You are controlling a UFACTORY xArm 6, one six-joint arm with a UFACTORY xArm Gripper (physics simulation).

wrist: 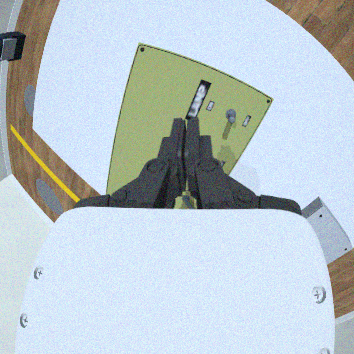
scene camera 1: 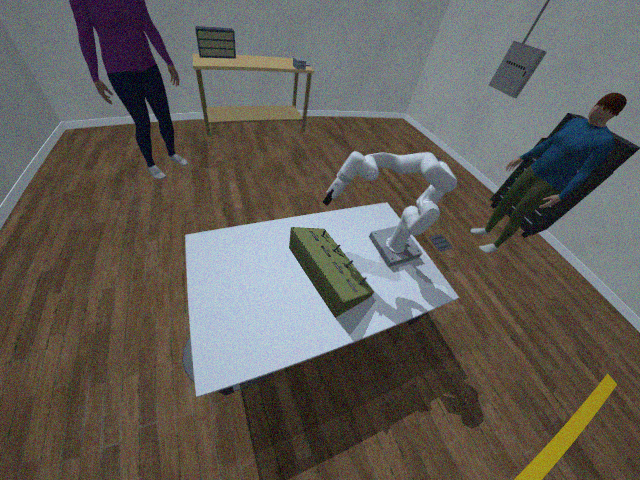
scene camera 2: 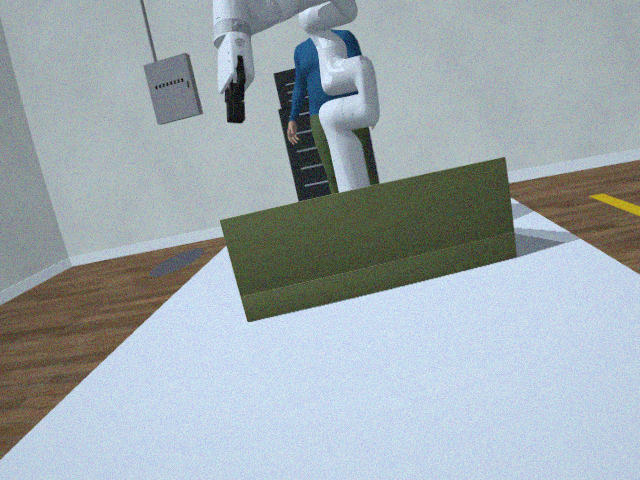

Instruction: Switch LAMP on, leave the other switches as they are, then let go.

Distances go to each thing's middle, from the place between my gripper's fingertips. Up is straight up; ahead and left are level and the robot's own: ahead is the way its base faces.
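The switch box (scene camera 2: pixel 323 250) is what I'm measuring from here, and my hand is 26 cm above it, 20 cm to the right of it and 4 cm short of it.
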